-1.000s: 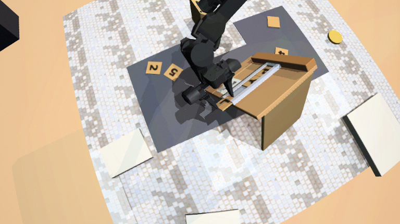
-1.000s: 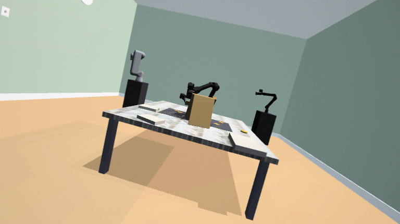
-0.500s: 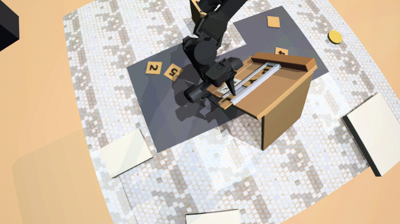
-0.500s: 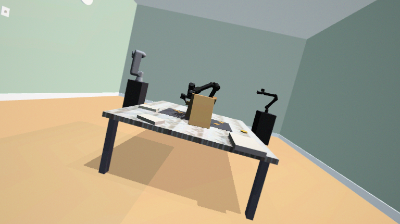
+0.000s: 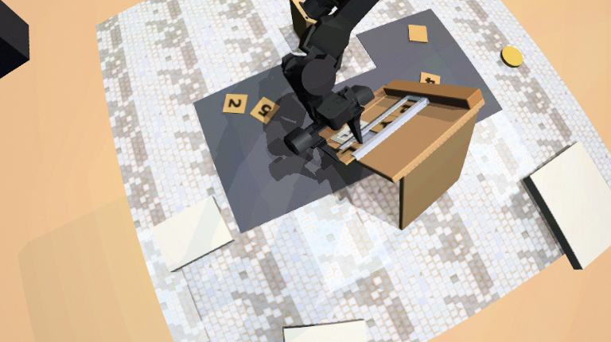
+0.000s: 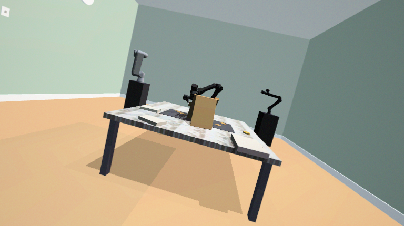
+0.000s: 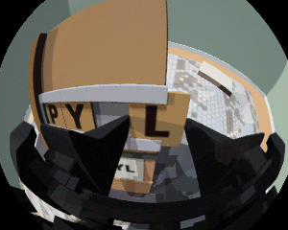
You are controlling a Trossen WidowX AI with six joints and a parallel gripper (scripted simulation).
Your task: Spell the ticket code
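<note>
Now: the Y tile 2 cm behind my gripper tip and 9 cm to the left of it. Also, from my gripper tip: white ticket 6 cm behind, 4 cm to the left, 7 cm below; then L tile right at my gripper tip; then P tile 3 cm behind, 15 cm to the left.
</note>
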